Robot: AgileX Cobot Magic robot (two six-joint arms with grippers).
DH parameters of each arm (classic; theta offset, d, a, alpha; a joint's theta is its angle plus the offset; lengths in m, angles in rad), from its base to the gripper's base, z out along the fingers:
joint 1: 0 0.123 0 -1.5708
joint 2: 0.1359 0 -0.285 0
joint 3: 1.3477 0 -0.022 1.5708
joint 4: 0 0.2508 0 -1.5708
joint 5: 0 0 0.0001 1.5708
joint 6: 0 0.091 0 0
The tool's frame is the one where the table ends.
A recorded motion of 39 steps. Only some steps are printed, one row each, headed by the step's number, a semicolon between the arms.
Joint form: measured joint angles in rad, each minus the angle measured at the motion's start. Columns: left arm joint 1, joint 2, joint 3, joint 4, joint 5, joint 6; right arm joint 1, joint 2, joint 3, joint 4, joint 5, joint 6.
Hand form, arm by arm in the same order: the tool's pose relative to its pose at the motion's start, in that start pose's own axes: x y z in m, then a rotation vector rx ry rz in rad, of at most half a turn. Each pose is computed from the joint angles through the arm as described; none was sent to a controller.
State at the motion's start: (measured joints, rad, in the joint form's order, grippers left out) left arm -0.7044 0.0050 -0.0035 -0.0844 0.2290 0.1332; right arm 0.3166 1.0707 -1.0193 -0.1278 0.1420 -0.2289
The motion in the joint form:
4: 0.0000 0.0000 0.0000 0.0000 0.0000 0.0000; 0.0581 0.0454 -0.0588 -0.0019 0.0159 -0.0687
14: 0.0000 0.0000 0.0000 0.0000 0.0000 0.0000; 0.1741 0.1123 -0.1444 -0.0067 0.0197 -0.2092
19: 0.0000 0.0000 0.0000 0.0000 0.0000 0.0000; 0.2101 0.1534 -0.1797 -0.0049 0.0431 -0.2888
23: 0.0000 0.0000 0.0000 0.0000 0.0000 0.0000; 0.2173 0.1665 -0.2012 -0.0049 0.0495 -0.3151
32: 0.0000 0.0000 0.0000 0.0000 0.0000 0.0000; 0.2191 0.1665 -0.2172 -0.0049 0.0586 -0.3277
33: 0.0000 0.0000 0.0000 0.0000 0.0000 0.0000; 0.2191 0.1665 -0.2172 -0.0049 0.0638 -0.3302
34: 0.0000 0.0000 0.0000 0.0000 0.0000 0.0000; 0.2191 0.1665 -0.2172 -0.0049 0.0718 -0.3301
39: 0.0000 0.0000 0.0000 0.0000 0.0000 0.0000; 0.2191 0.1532 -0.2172 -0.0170 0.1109 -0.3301
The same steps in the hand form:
4: 0.0000 0.0000 0.0000 0.0000 0.0000 0.0000; -0.0131 0.0106 0.0103 -0.0522 -0.0191 -0.0765
14: 0.0000 0.0000 0.0000 0.0000 0.0000 0.0000; -0.0363 0.0362 0.0228 -0.1463 -0.0876 -0.2318
19: 0.0000 0.0000 0.0000 0.0000 0.0000 0.0000; -0.0401 0.0474 0.0320 -0.1858 -0.0839 -0.3158
23: 0.0000 0.0000 0.0000 0.0000 0.0000 0.0000; -0.0441 0.0487 0.0345 -0.1894 -0.0913 -0.3423
32: 0.0000 0.0000 0.0000 0.0000 0.0000 0.0000; -0.0484 0.0474 0.0334 -0.1860 -0.0989 -0.3539
33: 0.0000 0.0000 0.0000 0.0000 0.0000 0.0000; -0.0479 0.0475 0.0334 -0.1878 -0.0943 -0.3570
34: 0.0000 0.0000 0.0000 0.0000 0.0000 0.0000; -0.0472 0.0476 0.0334 -0.1908 -0.0869 -0.3577
39: 0.0000 0.0000 0.0000 0.0000 0.0000 0.0000; -0.0464 0.0460 0.0291 -0.1957 -0.0621 -0.3718

